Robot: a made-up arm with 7 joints.
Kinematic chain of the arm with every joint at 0, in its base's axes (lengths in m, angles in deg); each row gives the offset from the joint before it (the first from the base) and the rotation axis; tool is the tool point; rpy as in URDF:
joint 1: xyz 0.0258 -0.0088 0.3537 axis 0 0.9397 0.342
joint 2: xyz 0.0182 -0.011 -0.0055 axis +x
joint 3: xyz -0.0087 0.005 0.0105 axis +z
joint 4: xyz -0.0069 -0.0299 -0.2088 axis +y
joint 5: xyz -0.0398 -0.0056 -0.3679 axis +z
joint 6: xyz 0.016 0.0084 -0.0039 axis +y
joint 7: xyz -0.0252 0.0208 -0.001 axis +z
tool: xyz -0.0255 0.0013 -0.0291 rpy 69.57 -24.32 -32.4
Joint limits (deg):
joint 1: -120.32..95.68
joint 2: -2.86..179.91
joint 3: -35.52..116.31
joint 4: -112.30..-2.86
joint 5: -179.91..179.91
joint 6: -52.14..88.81
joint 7: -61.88..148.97
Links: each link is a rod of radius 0.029 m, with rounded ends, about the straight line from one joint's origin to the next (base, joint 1, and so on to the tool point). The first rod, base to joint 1, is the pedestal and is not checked.
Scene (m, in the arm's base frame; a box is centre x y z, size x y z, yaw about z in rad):
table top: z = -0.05
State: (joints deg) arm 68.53 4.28 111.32 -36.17 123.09 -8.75 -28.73
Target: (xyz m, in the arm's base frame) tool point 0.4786 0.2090 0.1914
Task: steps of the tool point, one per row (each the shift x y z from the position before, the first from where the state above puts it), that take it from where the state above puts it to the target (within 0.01 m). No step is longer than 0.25 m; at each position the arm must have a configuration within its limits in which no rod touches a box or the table.
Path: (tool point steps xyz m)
1: 0.1057 0.1610 -0.0459
2: 0.1614 0.1259 -0.0130
3: 0.1896 0.0695 0.0357
4: 0.1810 0.0026 0.0850
5: 0.0844 -0.0339 -0.0473
6: 0.0979 -0.0538 -0.0202
7: 0.0990 -0.0738 0.0111
8: 0.0865 -0.0918 0.0425

